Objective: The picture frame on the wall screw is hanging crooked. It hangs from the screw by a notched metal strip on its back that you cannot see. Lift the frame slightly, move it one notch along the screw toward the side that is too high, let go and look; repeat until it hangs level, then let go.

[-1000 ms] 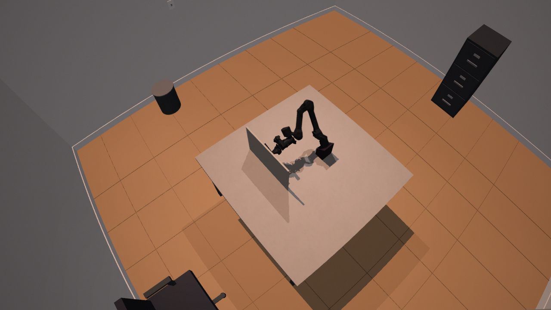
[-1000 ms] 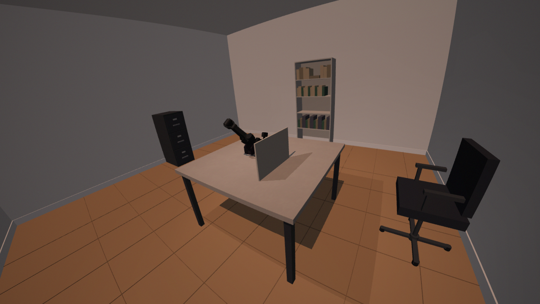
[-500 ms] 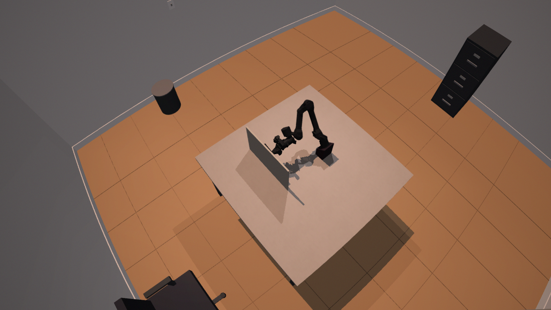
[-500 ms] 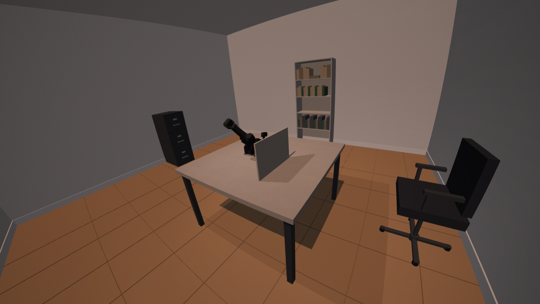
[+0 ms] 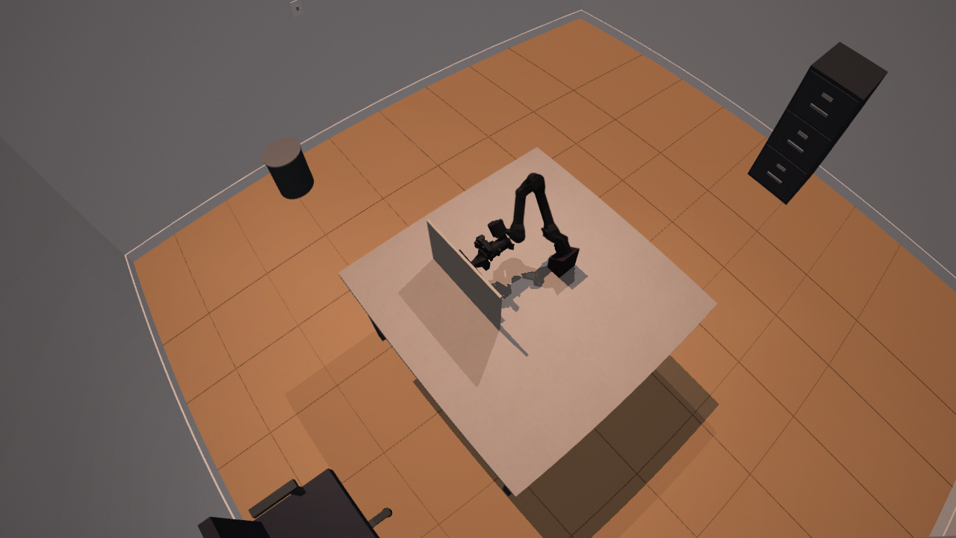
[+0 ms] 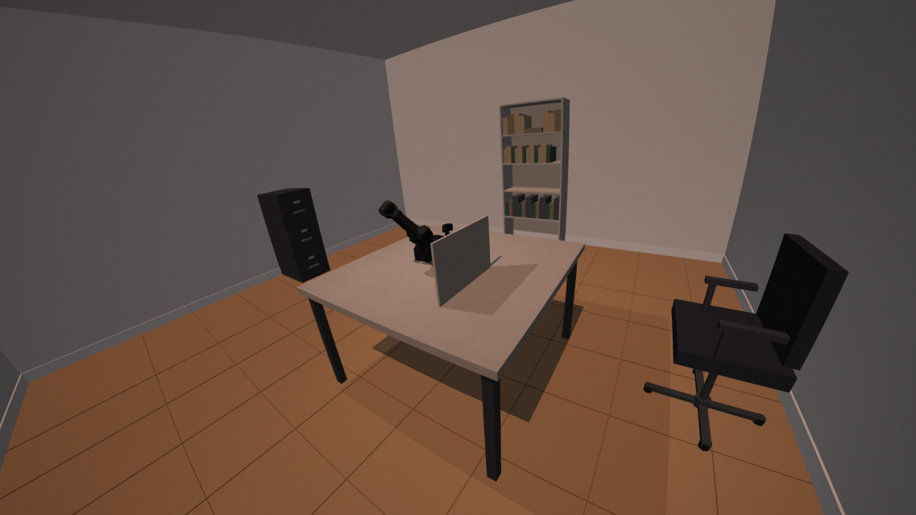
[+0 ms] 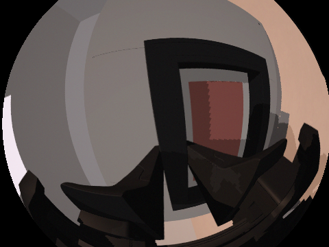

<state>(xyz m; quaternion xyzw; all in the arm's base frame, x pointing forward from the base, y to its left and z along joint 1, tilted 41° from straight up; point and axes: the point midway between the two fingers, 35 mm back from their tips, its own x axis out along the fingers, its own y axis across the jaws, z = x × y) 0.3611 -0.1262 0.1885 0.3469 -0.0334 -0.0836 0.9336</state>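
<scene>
The picture frame lies 5 cm below my gripper tip and 1 cm ahead of it. From my gripper tip the other things lie so: grey wall panel (6 cm below, 2 cm ahead, 1 cm to the right).
</scene>
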